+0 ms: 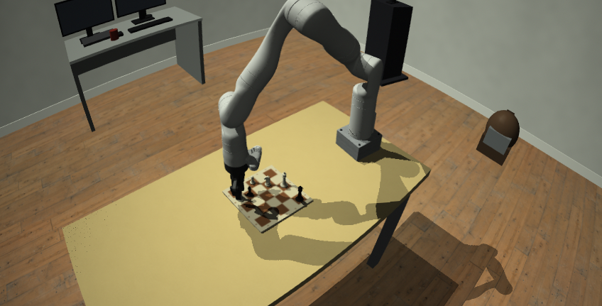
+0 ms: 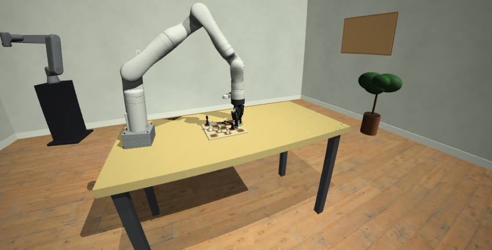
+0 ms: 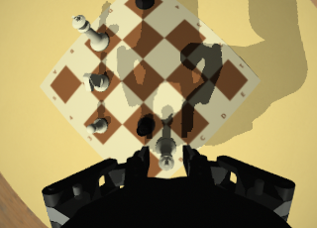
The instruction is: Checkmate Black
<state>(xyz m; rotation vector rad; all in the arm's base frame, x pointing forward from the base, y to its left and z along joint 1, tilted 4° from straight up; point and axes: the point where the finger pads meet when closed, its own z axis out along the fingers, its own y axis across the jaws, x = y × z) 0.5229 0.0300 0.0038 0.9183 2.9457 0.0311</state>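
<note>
My hand is 4 cm past the black pawn and 2 cm above it. The rest, counted from my hand: small white piece: 7 cm behind, 5 cm to the right, 3 cm below; chessboard: 8 cm behind, 4 cm below, 3 cm to the left; tall white piece: 16 cm behind, 1 cm to the left, 1 cm below.
</note>
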